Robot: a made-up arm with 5 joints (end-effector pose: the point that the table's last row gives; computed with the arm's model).
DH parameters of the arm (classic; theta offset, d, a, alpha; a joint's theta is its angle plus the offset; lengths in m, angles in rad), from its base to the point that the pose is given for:
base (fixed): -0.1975 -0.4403 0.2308 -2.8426
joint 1: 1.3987 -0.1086 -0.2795 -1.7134
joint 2: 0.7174 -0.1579 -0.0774 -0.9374
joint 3: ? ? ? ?
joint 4: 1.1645 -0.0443 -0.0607 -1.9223
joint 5: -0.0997 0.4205 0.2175 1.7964
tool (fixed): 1.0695 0.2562 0 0
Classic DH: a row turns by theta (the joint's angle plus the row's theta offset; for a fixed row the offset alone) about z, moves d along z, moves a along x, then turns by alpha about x.
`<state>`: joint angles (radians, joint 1 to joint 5).
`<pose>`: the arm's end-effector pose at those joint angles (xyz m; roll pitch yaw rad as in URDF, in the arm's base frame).
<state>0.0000 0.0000 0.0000 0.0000 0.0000</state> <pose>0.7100 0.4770 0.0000 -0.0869 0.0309 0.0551</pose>
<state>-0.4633 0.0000 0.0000 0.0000 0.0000</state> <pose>0.3776 0.6325 0.0269 -0.1489 -0.0895 0.5003</pose>
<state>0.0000 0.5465 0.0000 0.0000 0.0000</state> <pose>0.6927 0.5898 -0.1891 -0.6311 0.0630 0.0770</pose>
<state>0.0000 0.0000 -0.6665 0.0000 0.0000</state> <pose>0.6677 0.1814 0.0942 0.2998 -0.1051 -0.4892</pose>
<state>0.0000 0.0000 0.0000 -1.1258 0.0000</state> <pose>0.5556 0.0196 -0.0317 -0.0872 0.1020 -1.0687</pose>
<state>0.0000 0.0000 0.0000 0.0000 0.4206</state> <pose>0.7302 0.3843 -0.1005 0.2638 0.2344 -0.0214</pose>
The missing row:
joint 3: -0.8226 0.2468 -0.0411 -0.6765
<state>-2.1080 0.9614 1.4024 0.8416 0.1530</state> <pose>0.1224 -0.3396 -0.9131 2.8051 0.7352 0.0875</pose>
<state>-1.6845 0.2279 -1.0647 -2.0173 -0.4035</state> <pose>0.1072 -0.3447 -0.3395 0.1612 0.4475 -0.6993</pose>
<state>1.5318 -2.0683 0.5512 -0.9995 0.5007</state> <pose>0.3710 -0.3943 -0.5863 2.3725 0.9703 -0.9158</pose>
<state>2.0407 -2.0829 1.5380 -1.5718 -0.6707</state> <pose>0.0452 -0.5827 -0.1833 0.0279 0.3087 -2.3182</pose>
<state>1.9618 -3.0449 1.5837 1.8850 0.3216</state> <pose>0.5028 0.2873 -0.1941 -1.5244 -0.5341 0.7949</pose>
